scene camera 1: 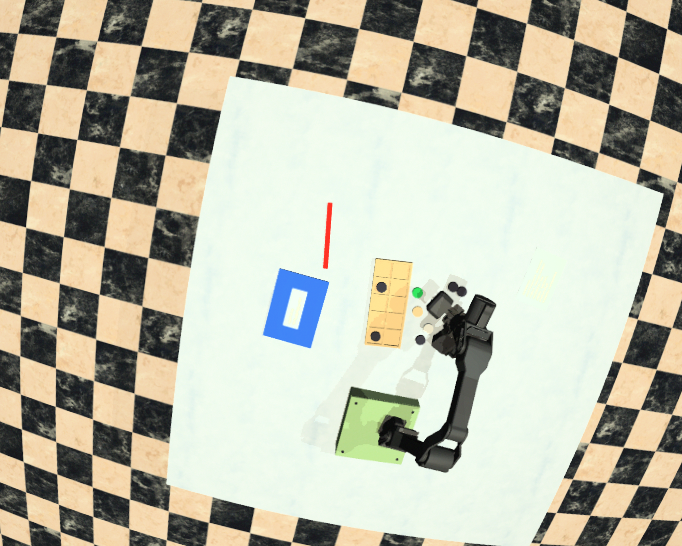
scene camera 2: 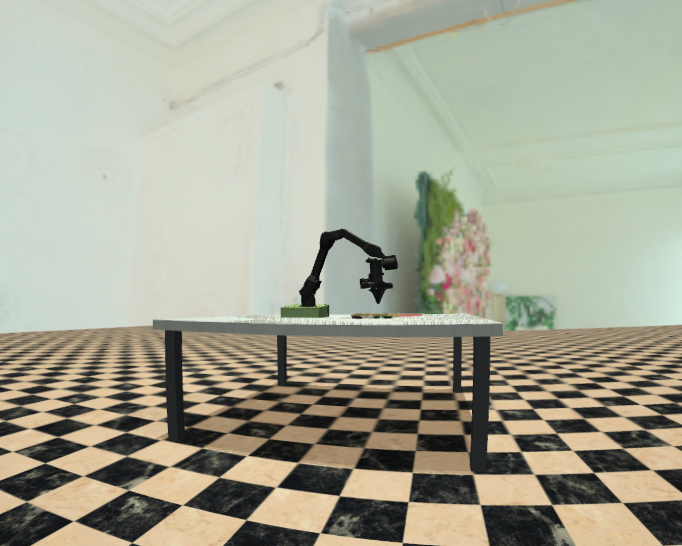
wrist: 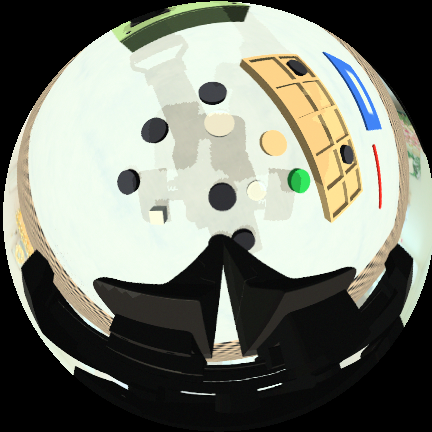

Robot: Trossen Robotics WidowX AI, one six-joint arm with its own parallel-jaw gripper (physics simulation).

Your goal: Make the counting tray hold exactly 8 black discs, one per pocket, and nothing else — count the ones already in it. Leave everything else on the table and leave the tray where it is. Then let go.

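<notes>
The tan counting tray holds two black discs in separate pockets: one disc at the end nearer the arm base, another disc towards the far end. Loose black discs lie beside the tray: one, others in the wrist view, and a close pair, one beside another, largely hidden by the fingertips in the wrist view. My gripper is shut and empty, pointing down above the table.
A green disc, a tan disc, a cream disc, a small white disc and a white block lie near. A blue frame and red stick lie beyond the tray.
</notes>
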